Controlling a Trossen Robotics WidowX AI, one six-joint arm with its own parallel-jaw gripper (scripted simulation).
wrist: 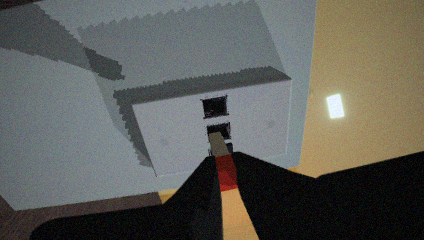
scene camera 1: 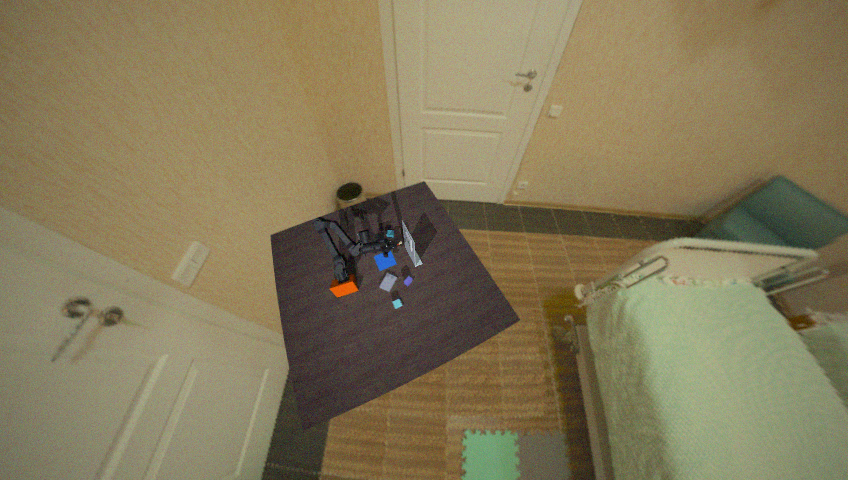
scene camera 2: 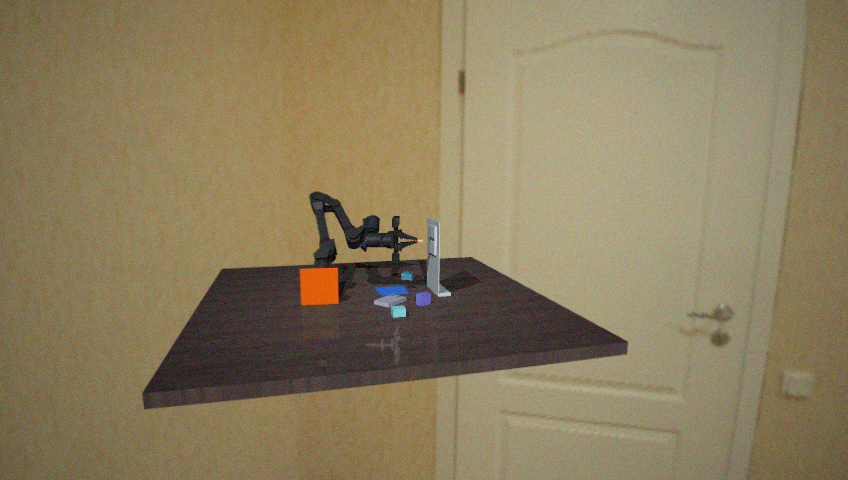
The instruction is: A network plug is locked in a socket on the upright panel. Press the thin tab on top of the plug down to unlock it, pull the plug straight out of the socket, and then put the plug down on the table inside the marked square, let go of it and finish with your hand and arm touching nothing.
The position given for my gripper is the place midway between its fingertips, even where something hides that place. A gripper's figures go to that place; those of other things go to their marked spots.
My gripper [wrist: 223,162] is 0.11 m from the lens. A network plug [wrist: 227,173] is 0.10 m from the lens. A grey upright panel [wrist: 106,106] is 0.17 m from the lens. The marked spots on the network plug and the grey upright panel are 0.11 m apart.
